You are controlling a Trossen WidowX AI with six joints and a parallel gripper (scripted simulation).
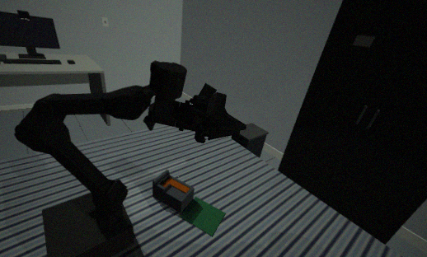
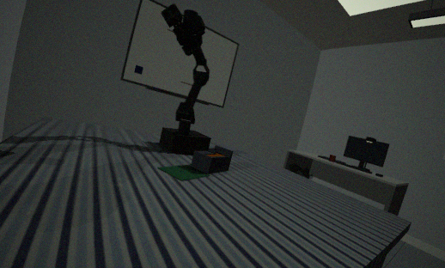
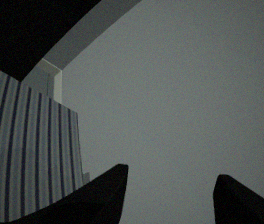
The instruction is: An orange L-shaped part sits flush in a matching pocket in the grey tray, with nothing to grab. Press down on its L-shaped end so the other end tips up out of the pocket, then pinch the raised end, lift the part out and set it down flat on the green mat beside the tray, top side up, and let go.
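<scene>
My gripper tip is now 440 mm above the orange L-shaped part, 290 mm to the right of it and 10 mm short of it. Round my gripper tip: green mat (500 mm below, 130 mm to the left, 60 mm ahead).
</scene>
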